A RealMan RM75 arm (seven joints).
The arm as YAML. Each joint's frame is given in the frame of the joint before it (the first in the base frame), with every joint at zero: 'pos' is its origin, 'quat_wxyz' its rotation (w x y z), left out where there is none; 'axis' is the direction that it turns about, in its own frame. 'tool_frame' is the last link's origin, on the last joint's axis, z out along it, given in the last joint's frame.
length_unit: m
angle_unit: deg
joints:
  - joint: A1
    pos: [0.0, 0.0, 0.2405]
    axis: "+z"
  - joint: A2
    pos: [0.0, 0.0, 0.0]
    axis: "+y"
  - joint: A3
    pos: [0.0, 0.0, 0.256]
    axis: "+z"
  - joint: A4
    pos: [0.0, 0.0, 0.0]
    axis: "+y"
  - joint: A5
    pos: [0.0, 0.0, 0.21]
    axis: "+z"
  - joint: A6
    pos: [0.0, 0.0, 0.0]
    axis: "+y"
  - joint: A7
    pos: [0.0, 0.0, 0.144]
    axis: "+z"
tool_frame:
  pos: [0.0, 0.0, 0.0]
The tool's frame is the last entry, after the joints.
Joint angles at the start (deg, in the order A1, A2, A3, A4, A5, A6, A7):
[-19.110, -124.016, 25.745, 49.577, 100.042, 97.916, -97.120]
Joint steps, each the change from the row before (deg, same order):
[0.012, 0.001, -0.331, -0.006, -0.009, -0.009, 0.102]
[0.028, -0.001, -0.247, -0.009, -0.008, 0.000, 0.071]
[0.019, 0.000, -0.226, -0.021, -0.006, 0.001, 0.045]
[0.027, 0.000, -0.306, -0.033, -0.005, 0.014, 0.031]
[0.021, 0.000, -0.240, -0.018, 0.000, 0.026, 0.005]
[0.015, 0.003, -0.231, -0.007, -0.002, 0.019, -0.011]
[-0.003, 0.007, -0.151, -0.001, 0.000, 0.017, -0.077]
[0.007, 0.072, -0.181, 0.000, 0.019, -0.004, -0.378]
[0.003, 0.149, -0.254, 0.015, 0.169, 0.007, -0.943]
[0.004, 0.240, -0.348, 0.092, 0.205, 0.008, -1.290]
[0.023, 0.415, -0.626, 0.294, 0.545, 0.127, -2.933]
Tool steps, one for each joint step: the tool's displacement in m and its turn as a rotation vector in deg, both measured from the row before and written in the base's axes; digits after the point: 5 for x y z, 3 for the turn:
[-0.00074, -0.00015, 0.00088, 0.324, -0.031, 0.150]
[-0.00063, -0.00023, 0.00063, 0.234, -0.034, 0.130]
[-0.00056, -0.00019, 0.00054, 0.195, -0.052, 0.127]
[-0.00075, -0.00030, 0.00071, 0.237, -0.095, 0.181]
[-0.00056, -0.00026, 0.00056, 0.170, -0.083, 0.137]
[-0.00052, -0.00020, 0.00060, 0.165, -0.079, 0.136]
[-0.00028, -0.00007, 0.00043, 0.071, -0.091, 0.107]
[-0.00063, -0.00005, 0.00089, -0.053, -0.219, 0.310]
[-0.00111, -0.00010, 0.00130, -0.389, -0.445, 0.656]
[-0.00152, -0.00004, 0.00230, -0.456, -0.538, 0.870]
[-0.00263, -0.00042, 0.00403, -1.257, -1.235, 1.808]

